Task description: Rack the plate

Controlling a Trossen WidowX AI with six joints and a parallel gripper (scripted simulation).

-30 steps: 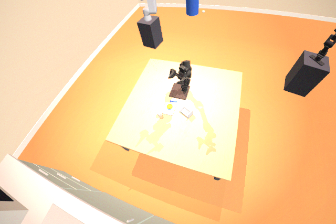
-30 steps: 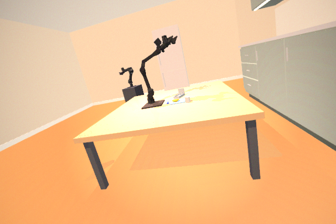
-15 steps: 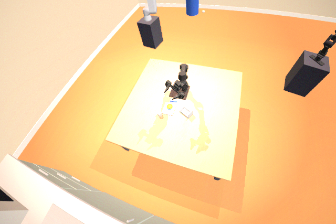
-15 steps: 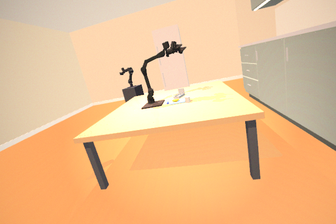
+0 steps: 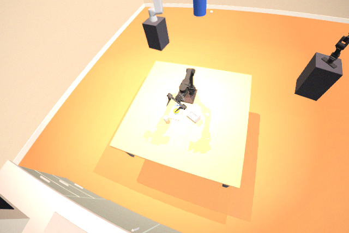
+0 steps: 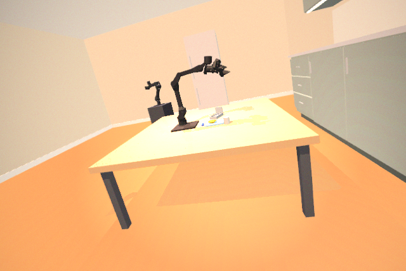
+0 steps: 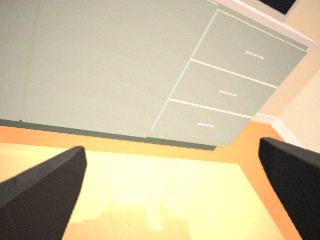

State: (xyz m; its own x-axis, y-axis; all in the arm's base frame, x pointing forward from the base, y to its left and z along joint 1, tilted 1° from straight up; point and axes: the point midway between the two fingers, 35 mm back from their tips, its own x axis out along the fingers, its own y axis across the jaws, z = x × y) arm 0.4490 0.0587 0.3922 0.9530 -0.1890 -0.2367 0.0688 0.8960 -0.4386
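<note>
Right now the yellow plate is 38 cm below my gripper tip, 19 cm behind it and 10 cm to the right of it. Also, from my gripper tip: dish rack: 37 cm below, 20 cm behind, 10 cm to the left; light blue mat: 39 cm below, 17 cm behind, 10 cm to the right; white cup: 37 cm below, 15 cm to the right, 5 cm behind.
</note>
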